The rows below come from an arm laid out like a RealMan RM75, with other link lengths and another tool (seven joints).
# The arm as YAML. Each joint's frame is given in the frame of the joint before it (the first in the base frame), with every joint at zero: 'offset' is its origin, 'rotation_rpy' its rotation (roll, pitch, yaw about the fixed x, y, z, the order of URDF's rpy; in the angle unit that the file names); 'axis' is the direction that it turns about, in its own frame. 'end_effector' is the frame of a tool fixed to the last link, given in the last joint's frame.
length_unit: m
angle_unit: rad
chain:
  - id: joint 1
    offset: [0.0, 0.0, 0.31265]
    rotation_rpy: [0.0, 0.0, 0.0]
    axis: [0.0, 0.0, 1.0]
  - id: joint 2
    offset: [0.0, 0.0, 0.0]
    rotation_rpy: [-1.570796, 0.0, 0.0]
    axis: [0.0, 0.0, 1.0]
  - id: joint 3
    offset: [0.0, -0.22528, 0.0]
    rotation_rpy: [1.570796, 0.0, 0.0]
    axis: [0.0, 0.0, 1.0]
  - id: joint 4
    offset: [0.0, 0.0, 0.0]
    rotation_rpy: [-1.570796, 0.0, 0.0]
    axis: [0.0, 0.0, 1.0]
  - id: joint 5
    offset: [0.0, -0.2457, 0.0]
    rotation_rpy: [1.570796, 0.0, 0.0]
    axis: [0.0, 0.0, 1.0]
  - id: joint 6
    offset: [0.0, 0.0, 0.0]
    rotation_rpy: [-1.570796, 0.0, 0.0]
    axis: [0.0, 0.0, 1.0]
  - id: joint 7
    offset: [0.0, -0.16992, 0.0]
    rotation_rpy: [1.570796, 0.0, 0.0]
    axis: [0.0, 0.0, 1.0]
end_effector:
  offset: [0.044, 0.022, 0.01]
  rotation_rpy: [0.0, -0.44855, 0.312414]
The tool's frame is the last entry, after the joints.
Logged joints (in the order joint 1, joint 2, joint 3, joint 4, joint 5, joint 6, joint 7), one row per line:
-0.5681 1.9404 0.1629 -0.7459 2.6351 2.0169 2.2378
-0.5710 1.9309 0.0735 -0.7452 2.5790 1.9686 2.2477
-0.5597 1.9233 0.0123 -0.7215 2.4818 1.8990 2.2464
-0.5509 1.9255 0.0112 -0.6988 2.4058 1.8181 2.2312
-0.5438 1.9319 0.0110 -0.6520 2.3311 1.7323 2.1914
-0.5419 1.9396 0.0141 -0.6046 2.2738 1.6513 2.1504
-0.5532 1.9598 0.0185 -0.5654 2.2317 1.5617 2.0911
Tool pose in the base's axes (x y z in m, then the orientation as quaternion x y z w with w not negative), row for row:
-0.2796 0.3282 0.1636 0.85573 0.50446 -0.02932 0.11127
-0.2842 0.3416 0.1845 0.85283 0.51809 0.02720 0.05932
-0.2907 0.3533 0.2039 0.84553 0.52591 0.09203 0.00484
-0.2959 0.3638 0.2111 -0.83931 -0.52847 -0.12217 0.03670
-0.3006 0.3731 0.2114 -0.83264 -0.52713 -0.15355 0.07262
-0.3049 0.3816 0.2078 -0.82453 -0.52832 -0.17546 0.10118
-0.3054 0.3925 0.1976 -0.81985 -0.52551 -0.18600 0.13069
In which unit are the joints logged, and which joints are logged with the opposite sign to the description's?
The joints are logged in radians. Opposite sign: joint 2, joint 4, joint 7.
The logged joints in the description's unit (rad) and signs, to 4 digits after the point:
-0.5681 -1.9404 0.1629 0.7459 2.6351 2.0169 -2.2378
-0.5710 -1.9309 0.0735 0.7452 2.5790 1.9686 -2.2477
-0.5597 -1.9233 0.0123 0.7215 2.4818 1.8990 -2.2464
-0.5509 -1.9255 0.0112 0.6988 2.4058 1.8181 -2.2312
-0.5438 -1.9319 0.0110 0.6520 2.3311 1.7323 -2.1914
-0.5419 -1.9396 0.0141 0.6046 2.2738 1.6513 -2.1504
-0.5532 -1.9598 0.0185 0.5654 2.2317 1.5617 -2.0911

